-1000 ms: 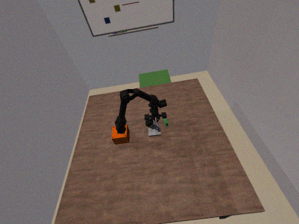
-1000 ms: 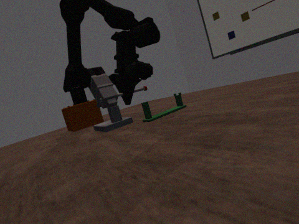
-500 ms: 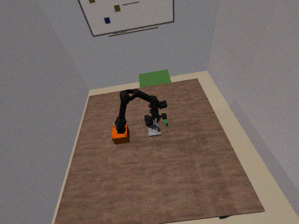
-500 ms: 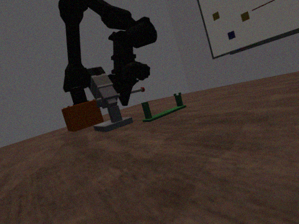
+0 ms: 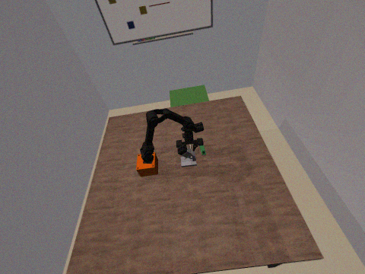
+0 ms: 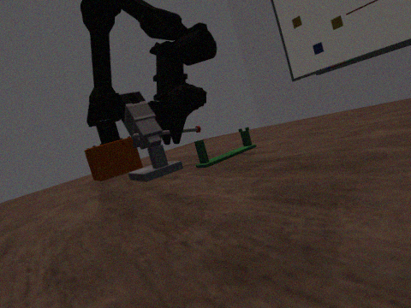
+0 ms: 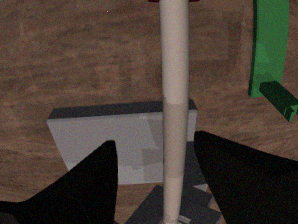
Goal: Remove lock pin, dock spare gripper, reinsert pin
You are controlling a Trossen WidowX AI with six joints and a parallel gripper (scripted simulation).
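The grey mount lies 40 mm to the right of my gripper tip. Round my gripper tip: green rack: 80 mm to the left, 80 mm ahead, 30 mm below; spare gripper: 70 mm above, 50 mm to the right, 20 mm behind.
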